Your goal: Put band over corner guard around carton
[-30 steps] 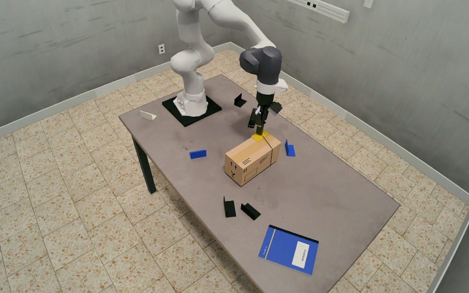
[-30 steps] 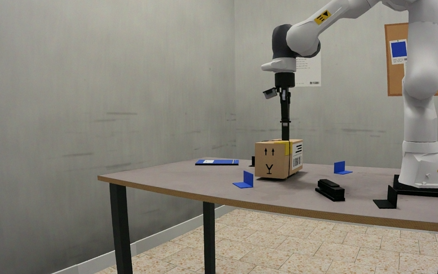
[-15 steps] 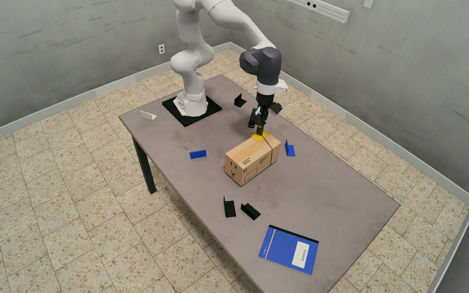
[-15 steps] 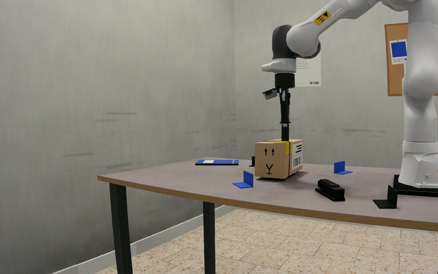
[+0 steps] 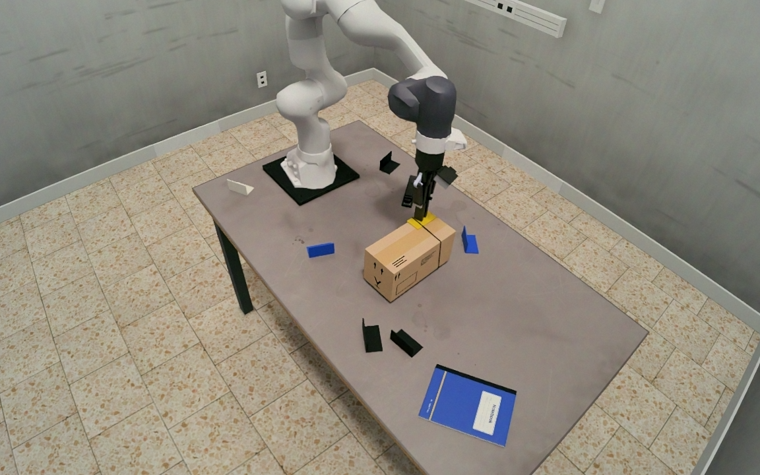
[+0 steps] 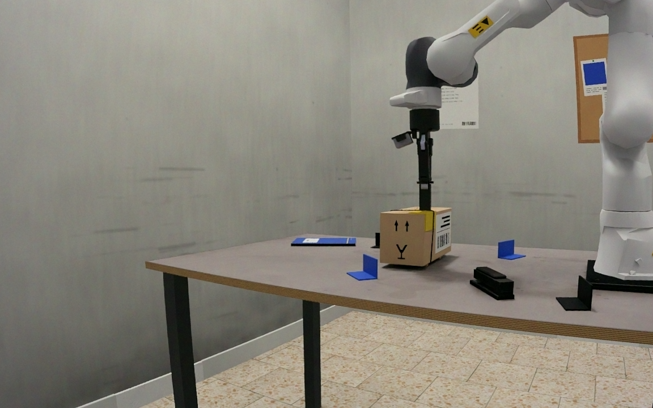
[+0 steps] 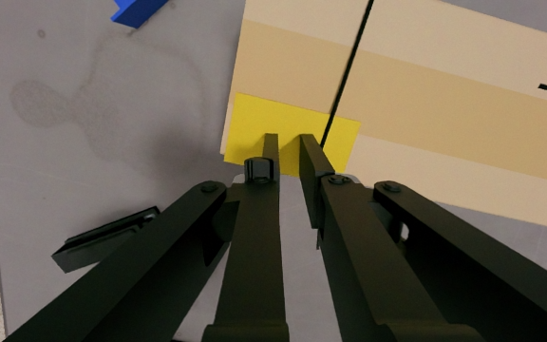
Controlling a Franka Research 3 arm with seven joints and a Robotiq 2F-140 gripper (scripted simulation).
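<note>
Now: hand 5 cm above the yellow corner guard. From my hand the other things lie so: brown carton 5 cm ahead, 8 cm to the right, 10 cm below; then blue notebook 46 cm ahead, 25 cm to the right, 17 cm below.
</note>
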